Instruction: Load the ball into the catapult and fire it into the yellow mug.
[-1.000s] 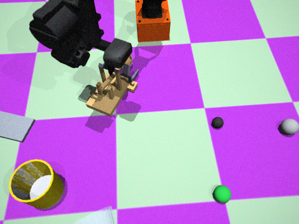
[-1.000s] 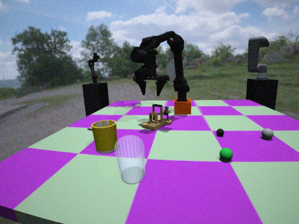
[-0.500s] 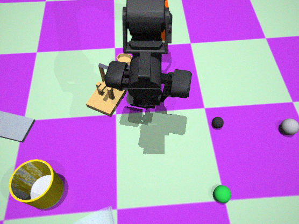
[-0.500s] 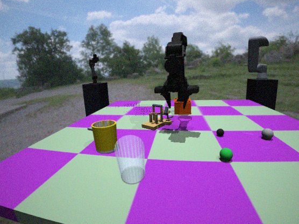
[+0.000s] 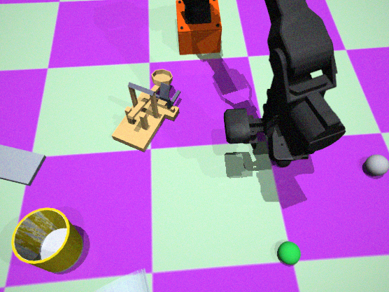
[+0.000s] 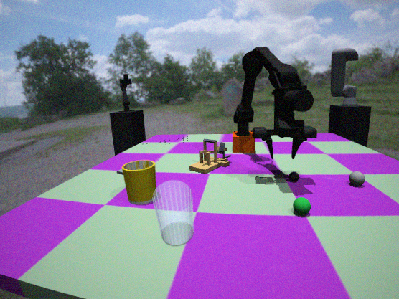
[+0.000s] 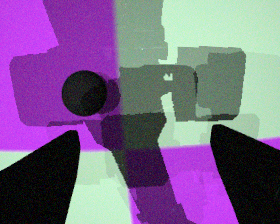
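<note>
My gripper tip is 6 cm above the black ball and 4 cm to the right of it. From my gripper tip the other things lie so: grey ball (23 cm to the left, 5 cm below, 2 cm ahead); then green ball (19 cm ahead, 6 cm below, 2 cm to the left); then wooden catapult (23 cm to the right, 15 cm behind, 2 cm below).
</note>
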